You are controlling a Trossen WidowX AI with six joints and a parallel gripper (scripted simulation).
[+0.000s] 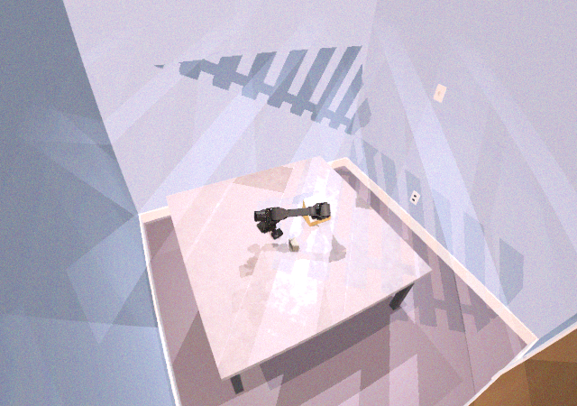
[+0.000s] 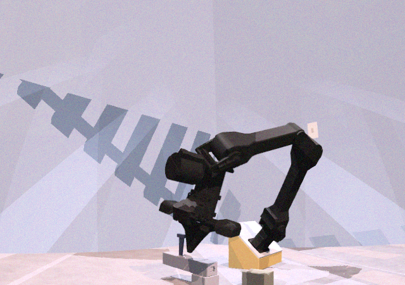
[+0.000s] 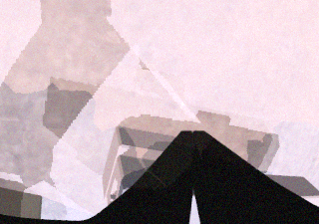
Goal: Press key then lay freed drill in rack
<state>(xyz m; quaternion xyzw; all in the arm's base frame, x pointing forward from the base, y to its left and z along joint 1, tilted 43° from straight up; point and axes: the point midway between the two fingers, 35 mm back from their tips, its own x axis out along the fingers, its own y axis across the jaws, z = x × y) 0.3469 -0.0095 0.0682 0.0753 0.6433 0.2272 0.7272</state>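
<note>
Now: gripper tip 100 mm to the left of the dark blue part and 80 mm past it. Also, from my gripper tip: drill 70 mm behind, 50 mm to the right, 50 mm below.
</note>
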